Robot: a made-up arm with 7 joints. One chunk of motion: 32 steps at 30 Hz.
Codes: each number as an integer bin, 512 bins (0 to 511) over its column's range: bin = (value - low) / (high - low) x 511, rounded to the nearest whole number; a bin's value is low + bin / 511 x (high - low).
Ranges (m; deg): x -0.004..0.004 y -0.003..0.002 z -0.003..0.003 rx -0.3..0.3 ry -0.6..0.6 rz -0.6..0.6
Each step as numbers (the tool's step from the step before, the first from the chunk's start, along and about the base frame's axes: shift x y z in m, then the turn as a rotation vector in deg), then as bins.
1 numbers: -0.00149 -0.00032 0.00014 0.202 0.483 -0.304
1 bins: 160 274 267 428 461 126
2 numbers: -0.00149 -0.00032 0.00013 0.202 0.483 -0.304
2 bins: 160 274 267 428 461 126
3 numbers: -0.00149 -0.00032 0.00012 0.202 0.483 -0.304
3 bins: 160 274 266 428 461 126
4 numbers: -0.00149 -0.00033 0.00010 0.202 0.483 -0.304
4 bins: 160 273 264 428 461 126
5 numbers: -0.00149 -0.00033 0.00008 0.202 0.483 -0.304
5 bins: 160 273 262 428 461 126
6 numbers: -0.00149 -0.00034 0.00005 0.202 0.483 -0.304
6 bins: 160 272 260 428 461 126
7 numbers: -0.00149 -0.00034 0.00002 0.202 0.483 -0.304
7 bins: 160 272 257 428 461 126
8 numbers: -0.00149 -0.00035 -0.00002 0.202 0.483 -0.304
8 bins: 160 271 254 428 461 126
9 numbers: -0.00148 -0.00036 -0.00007 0.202 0.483 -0.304
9 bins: 161 270 250 428 461 126
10 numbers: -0.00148 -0.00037 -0.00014 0.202 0.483 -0.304
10 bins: 161 269 244 428 461 126
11 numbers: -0.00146 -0.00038 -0.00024 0.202 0.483 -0.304
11 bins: 162 268 235 428 461 126
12 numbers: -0.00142 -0.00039 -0.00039 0.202 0.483 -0.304
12 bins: 165 267 222 428 461 126
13 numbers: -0.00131 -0.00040 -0.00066 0.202 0.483 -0.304
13 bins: 172 266 199 428 461 126
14 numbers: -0.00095 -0.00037 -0.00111 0.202 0.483 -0.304
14 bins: 195 269 161 428 461 126
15 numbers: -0.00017 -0.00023 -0.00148 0.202 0.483 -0.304
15 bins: 245 283 129 428 461 126
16 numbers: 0.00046 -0.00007 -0.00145 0.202 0.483 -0.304
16 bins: 285 299 132 428 461 126
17 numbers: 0.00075 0.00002 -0.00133 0.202 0.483 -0.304
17 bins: 303 309 142 428 461 126
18 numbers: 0.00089 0.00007 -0.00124 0.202 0.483 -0.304
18 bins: 312 314 150 428 461 126
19 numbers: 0.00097 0.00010 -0.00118 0.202 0.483 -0.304
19 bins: 317 317 155 428 461 126
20 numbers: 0.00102 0.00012 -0.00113 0.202 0.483 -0.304
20 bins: 321 319 159 428 461 126
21 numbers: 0.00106 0.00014 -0.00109 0.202 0.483 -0.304
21 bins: 323 321 163 428 461 126
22 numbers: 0.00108 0.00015 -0.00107 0.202 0.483 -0.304
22 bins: 324 322 164 428 461 126
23 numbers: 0.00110 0.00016 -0.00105 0.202 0.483 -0.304
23 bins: 326 323 166 428 461 126
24 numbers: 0.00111 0.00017 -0.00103 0.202 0.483 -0.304
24 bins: 326 324 168 428 461 126
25 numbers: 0.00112 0.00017 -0.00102 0.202 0.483 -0.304
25 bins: 327 324 169 428 461 126
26 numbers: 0.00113 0.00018 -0.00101 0.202 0.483 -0.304
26 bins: 328 325 169 428 461 126
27 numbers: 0.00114 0.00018 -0.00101 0.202 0.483 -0.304
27 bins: 328 325 169 428 461 126
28 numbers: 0.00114 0.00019 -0.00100 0.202 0.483 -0.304
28 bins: 328 326 170 428 461 126
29 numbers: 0.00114 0.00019 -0.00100 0.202 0.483 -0.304
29 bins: 328 326 170 428 461 126
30 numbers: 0.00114 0.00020 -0.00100 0.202 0.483 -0.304
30 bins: 328 327 170 428 461 126
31 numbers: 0.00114 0.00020 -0.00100 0.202 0.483 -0.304
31 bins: 328 327 170 428 461 126
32 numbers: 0.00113 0.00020 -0.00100 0.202 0.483 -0.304
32 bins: 328 327 170 428 461 126
